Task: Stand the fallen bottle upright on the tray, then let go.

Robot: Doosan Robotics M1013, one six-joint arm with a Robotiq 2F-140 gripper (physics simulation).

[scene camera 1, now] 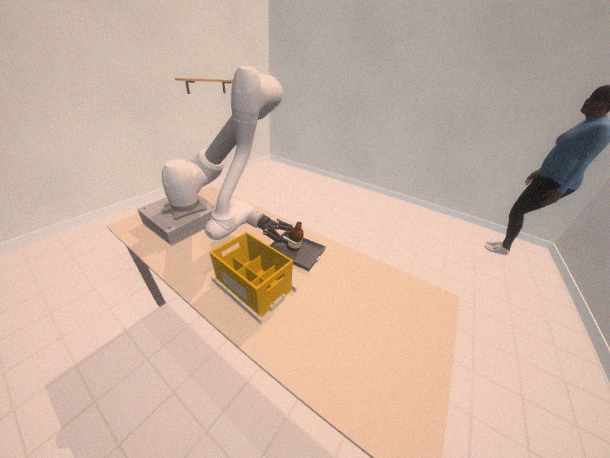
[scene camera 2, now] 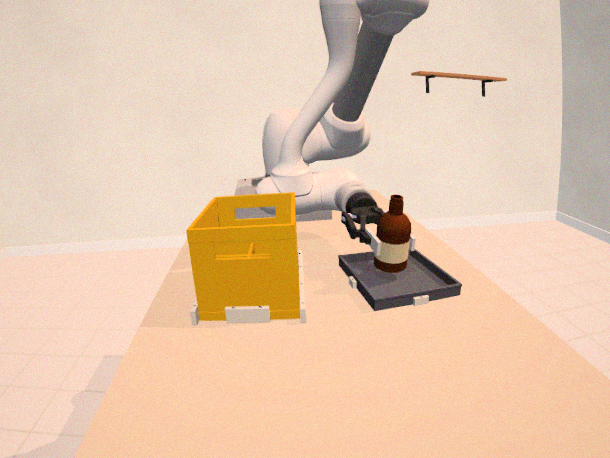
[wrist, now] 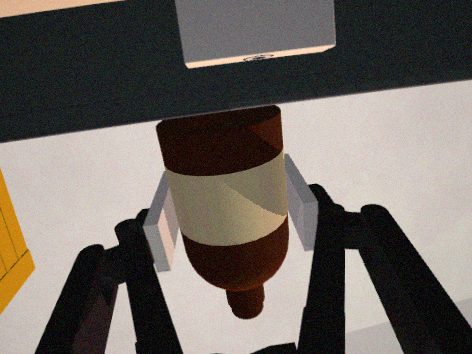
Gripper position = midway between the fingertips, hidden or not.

Note:
I see my gripper (scene camera 2: 396, 246) and a brown bottle (scene camera 2: 393, 230).
The brown bottle shows as well in the wrist view (wrist: 226, 171). My gripper is seen too in the wrist view (wrist: 228, 181).

